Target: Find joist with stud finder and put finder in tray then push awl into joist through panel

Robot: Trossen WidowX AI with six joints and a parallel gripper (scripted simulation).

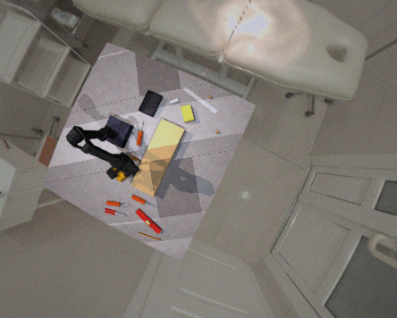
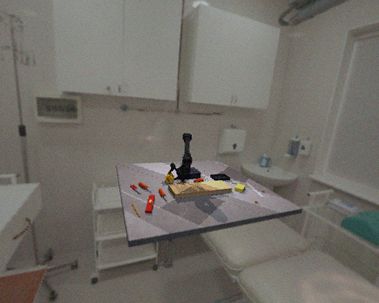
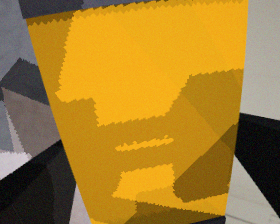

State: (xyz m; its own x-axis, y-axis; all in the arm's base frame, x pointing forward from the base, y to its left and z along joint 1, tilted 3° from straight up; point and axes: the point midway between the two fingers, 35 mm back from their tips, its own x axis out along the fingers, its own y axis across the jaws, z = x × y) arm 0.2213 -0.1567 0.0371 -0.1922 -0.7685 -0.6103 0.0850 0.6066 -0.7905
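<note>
My gripper tip is now 13 cm to the right of the awl, 5 cm above it and 2 cm past it. From my gripper tip the other things lie so: pencil (44 cm ahead, 27 cm to the right, 6 cm below); then red level (37 cm ahead, 18 cm to the right, 5 cm below); then yellow stud finder (2 cm to the right, 2 cm below, 1 cm ahead).
</note>
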